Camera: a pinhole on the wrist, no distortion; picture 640 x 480 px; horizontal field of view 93.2 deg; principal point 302.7 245.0 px. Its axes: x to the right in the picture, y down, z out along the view. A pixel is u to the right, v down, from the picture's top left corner.
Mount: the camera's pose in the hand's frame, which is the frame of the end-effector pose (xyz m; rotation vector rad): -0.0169 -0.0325 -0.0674 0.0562 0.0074 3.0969
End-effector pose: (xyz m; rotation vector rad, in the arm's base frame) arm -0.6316 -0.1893 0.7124 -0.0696 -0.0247 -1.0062
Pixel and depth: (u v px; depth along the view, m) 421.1 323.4 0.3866
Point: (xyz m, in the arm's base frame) -0.8176 -0.0994 1.0340
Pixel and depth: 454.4 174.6 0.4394
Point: -0.6745 0.0628 1.0753
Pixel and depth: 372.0 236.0 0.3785
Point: -0.6892 -0.1007 1.0216
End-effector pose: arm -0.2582 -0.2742 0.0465 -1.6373 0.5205 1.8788
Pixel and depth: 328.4 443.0 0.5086
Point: -0.3523 0.2701 0.2069
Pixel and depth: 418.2 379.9 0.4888
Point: -0.4101 0.1454 0.3304
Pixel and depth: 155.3 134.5 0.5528
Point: -0.7396 -0.0433 -0.1635
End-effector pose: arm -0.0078 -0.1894 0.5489 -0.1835 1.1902 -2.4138
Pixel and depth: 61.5 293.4 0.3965
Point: -0.2236 -0.4982 0.8078
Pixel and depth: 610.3 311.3 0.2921
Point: 0.3105 -0.1809 0.7818
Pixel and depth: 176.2 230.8 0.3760
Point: -0.0602 -0.4653 0.7412
